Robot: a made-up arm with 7 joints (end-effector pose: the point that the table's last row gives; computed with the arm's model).
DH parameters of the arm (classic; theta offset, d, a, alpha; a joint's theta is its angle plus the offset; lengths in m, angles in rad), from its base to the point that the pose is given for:
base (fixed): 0 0 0 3.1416
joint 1: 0.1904 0 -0.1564 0
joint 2: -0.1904 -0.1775 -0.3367 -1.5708
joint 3: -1.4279 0 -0.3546 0
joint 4: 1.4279 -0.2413 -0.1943 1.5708
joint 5: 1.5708 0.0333 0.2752 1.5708
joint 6: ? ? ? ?
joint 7: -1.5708 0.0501 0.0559 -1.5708
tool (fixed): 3.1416 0.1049 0 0
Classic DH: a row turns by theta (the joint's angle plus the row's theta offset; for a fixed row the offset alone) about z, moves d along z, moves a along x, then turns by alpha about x.
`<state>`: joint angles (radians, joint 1 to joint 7).
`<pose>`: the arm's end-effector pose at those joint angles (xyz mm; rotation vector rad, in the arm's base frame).
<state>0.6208 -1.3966 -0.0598 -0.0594 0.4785 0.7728 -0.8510</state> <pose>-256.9 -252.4 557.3 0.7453 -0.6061 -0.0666</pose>
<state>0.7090 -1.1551 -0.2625 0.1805 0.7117 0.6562 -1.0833</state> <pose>-364.3 -194.7 539.6 0.3962 -1.0618 -0.5790</pose>
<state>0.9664 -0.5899 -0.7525 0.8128 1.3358 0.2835 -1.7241</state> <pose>-534.5 142.9 369.4 -1.3021 -1.5180 -1.4845</pose>
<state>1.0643 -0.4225 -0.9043 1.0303 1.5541 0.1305 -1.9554</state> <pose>-525.4 308.2 274.9 -2.0028 -1.2544 -1.5477</pose>
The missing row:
joint 6: -1.5708 0.4717 0.0077 1.5708
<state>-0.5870 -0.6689 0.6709 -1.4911 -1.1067 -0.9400 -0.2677</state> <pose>-793.5 -393.5 312.0 -0.1536 -0.1844 2.5410</pose>
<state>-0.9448 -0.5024 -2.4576 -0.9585 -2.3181 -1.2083 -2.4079</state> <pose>-895.2 171.6 -11.8 1.0319 0.0795 -0.3240</pose>
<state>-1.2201 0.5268 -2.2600 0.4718 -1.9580 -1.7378 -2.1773</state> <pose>-649.3 396.2 7.5 2.4524 -1.2175 0.6975</pose>
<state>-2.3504 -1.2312 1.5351 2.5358 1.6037 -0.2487 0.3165</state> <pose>350.1 218.5 419.0 -1.4017 -2.0166 0.5167</pose>
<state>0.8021 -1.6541 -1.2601 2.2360 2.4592 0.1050 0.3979</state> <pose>-511.8 -150.0 -194.3 1.4400 0.2865 -1.2320</pose>
